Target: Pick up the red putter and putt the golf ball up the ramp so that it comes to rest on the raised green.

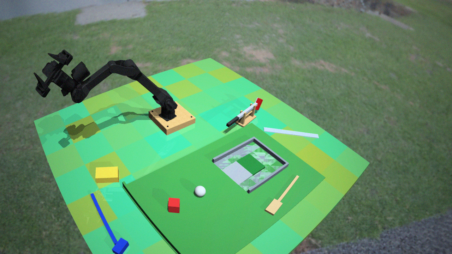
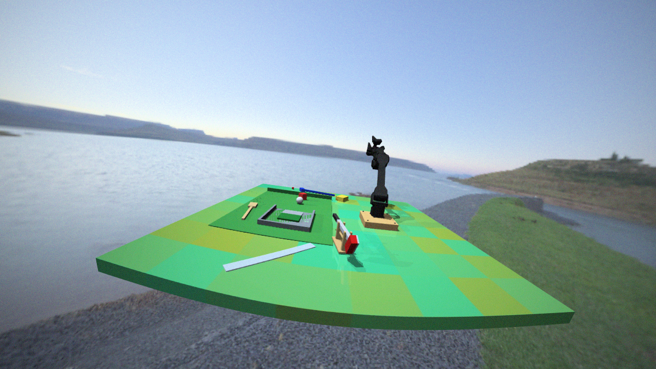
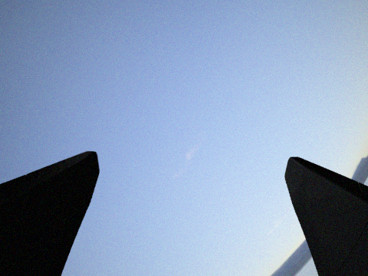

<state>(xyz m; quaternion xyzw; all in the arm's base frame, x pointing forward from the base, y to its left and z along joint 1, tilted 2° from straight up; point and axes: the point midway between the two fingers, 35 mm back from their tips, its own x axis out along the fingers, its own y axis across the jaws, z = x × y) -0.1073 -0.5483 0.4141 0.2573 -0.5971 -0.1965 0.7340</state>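
Now: gripper tip 350 mm short of the tan stand, 850 mm to the right of it and 460 mm above it. The rest, counted from my gripper tip: red cube: 490 mm ahead, 220 mm to the left, 470 mm below; yellow block: 190 mm ahead, 110 mm to the left, 480 mm below; blue putter: 380 mm ahead, 30 mm to the right, 480 mm below.
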